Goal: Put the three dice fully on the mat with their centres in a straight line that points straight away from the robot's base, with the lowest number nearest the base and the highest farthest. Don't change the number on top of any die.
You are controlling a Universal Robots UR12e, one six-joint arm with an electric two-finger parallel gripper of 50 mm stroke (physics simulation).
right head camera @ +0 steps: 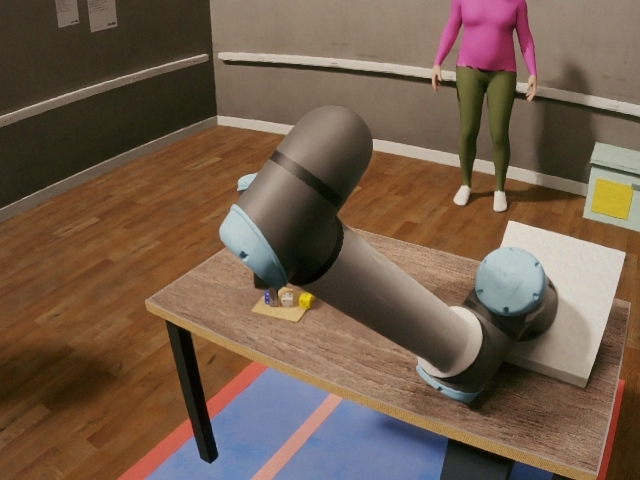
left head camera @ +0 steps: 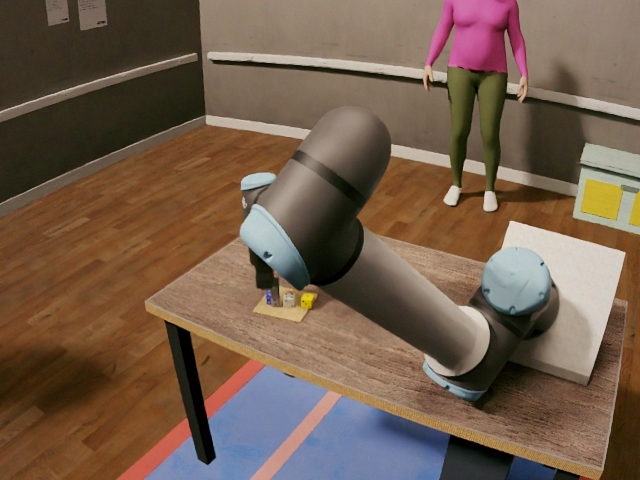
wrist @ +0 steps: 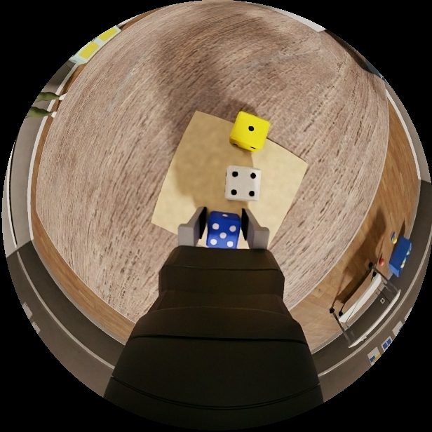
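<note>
The blue die, with five on top, is between the fingers of my gripper. The gripper is open, with a narrow gap visible beside the die in the wrist view. The white die, with four on top, stands on the tan mat between the other two. The yellow die, with one on top, is at the mat's edge nearest the base; I cannot tell if it is fully on. The arm hides part of the gripper in the head views.
The wooden table carries the mat. A white slab lies beside the robot's base at the right. The white die stands close to the gripper's fingers. A person stands beyond the table.
</note>
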